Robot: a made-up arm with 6 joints. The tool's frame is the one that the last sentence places.
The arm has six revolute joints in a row. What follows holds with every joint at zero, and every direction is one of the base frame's. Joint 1 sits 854 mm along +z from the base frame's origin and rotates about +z. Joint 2 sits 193 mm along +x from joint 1 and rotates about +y. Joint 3 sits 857 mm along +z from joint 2 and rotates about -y. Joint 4 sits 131 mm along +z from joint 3 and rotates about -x. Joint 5 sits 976 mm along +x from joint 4 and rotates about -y. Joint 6 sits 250 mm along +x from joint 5 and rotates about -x. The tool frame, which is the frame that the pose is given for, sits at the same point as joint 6; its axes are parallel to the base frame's.
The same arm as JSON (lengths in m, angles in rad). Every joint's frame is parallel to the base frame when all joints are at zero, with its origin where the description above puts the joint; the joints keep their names.
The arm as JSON. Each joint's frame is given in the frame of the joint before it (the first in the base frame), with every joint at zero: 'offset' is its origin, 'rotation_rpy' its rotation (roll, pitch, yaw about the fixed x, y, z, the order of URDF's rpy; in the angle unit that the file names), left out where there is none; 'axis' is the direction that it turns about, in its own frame. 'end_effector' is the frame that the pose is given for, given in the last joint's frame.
{
  "length_unit": "m",
  "angle_unit": "rad",
  "chain": [
    {
      "id": "joint 1",
      "offset": [
        0.0,
        0.0,
        0.854
      ],
      "axis": [
        0.0,
        0.0,
        1.0
      ]
    },
    {
      "id": "joint 2",
      "offset": [
        0.193,
        0.0,
        0.0
      ],
      "axis": [
        0.0,
        1.0,
        0.0
      ]
    },
    {
      "id": "joint 3",
      "offset": [
        0.0,
        0.0,
        0.857
      ],
      "axis": [
        0.0,
        -1.0,
        0.0
      ]
    },
    {
      "id": "joint 4",
      "offset": [
        0.0,
        0.0,
        0.131
      ],
      "axis": [
        -1.0,
        0.0,
        0.0
      ]
    },
    {
      "id": "joint 5",
      "offset": [
        0.976,
        0.0,
        0.0
      ],
      "axis": [
        0.0,
        -1.0,
        0.0
      ]
    },
    {
      "id": "joint 6",
      "offset": [
        0.25,
        0.0,
        0.0
      ],
      "axis": [
        -1.0,
        0.0,
        0.0
      ]
    }
  ],
  "end_effector": {
    "offset": [
      0.0,
      0.0,
      0.0
    ]
  }
}

